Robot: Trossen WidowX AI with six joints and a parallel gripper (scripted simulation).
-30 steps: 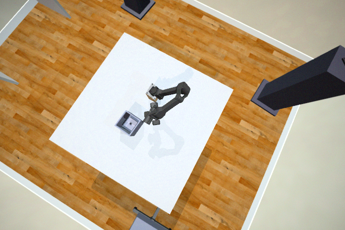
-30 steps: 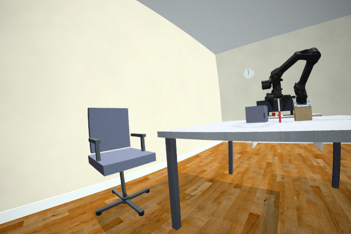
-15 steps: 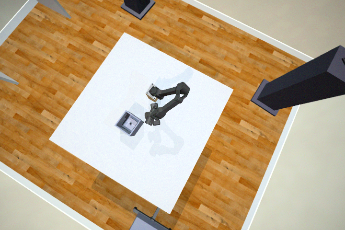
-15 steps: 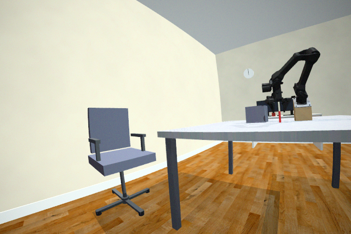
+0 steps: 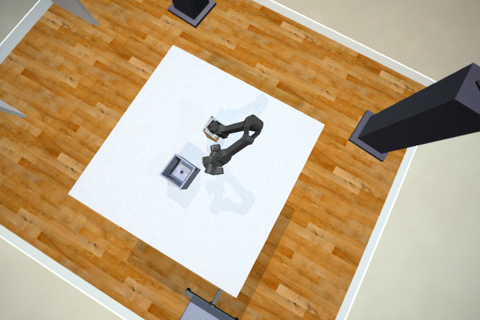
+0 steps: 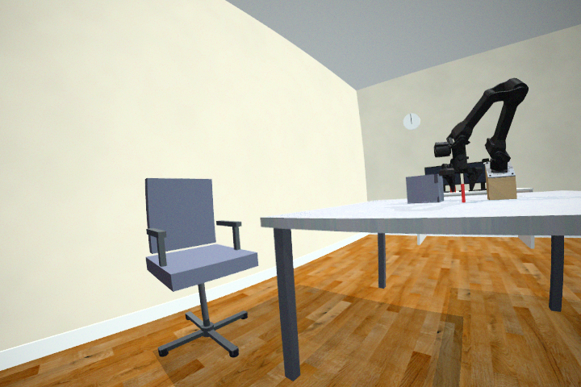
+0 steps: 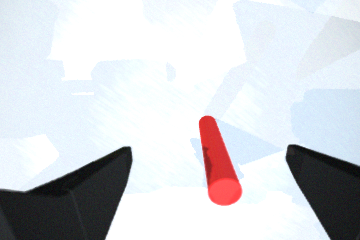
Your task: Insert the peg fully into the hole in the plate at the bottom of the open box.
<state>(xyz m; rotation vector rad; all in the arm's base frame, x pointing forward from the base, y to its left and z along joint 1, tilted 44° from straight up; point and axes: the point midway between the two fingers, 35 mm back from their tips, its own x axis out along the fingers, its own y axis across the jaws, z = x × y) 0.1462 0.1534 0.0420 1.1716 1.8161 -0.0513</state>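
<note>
Now: the red peg 40 mm below my hand. The rest, counted from my hand: pale plate (190 mm ahead, 150 mm to the right, 40 mm below).
</note>
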